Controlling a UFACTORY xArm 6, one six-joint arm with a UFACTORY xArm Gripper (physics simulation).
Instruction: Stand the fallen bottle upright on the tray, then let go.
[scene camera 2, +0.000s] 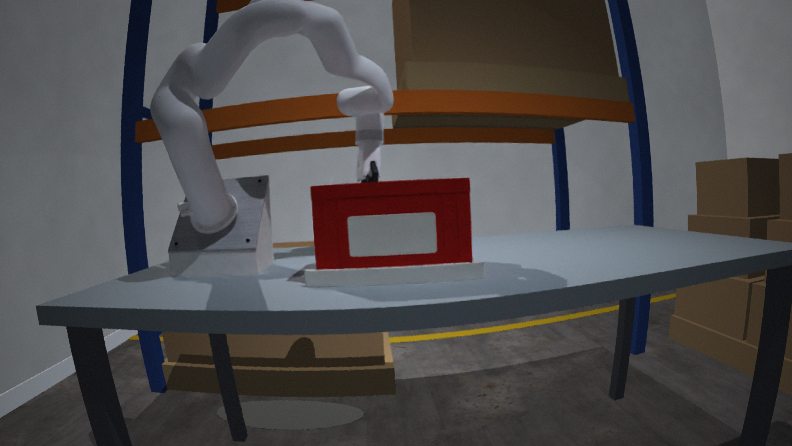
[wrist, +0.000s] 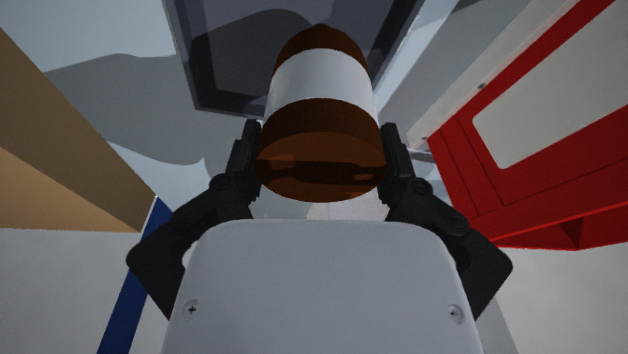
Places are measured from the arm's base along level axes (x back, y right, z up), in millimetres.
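Pixels of known places: gripper, fingertip midpoint: (wrist: 320, 137); arm's base, link origin: (scene camera 2: 214, 213).
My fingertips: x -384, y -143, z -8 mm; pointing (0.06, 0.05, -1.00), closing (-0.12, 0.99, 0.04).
For each thing: its top centre in the pictures, then the offset to it from my fingertips. "*": a spot on its surface instead. Level surfaces: height alone.
- brown bottle, top centre: (wrist: 326, 178) dx -2, dy +2, dz +33 mm
- dark grey tray, surface spot: (wrist: 200, 75) * dx +51, dy -119, dz -124 mm
- red bin, top centre: (scene camera 2: 390, 182) dx -22, dy +286, dz +46 mm
- white strip, surface spot: (scene camera 2: 393, 275) * dx -6, dy +388, dz -113 mm
- table, surface height: dz -129 mm
The brown bottle (wrist: 320, 75) with a white label is between the black fingers in the wrist view. Its flat base faces the camera and its shoulder points away, over the dark grey tray (wrist: 200, 75). The neck is hidden behind the body. My gripper (wrist: 320, 137) (scene camera 2: 370, 177) is shut on the bottle near its base. In the scene view the fingertips, the bottle and the tray are hidden behind the red bin, so the bottle's height above the tray cannot be told.
The red bin (scene camera 2: 332, 232) (wrist: 530, 187) with a pale panel stands on a white strip (scene camera 2: 393, 275) at the table's front, right of the tray in the wrist view. A tan box (wrist: 60, 140) is at left there. The robot's base (scene camera 2: 216, 260) stands left on the table (scene camera 2: 554, 243).
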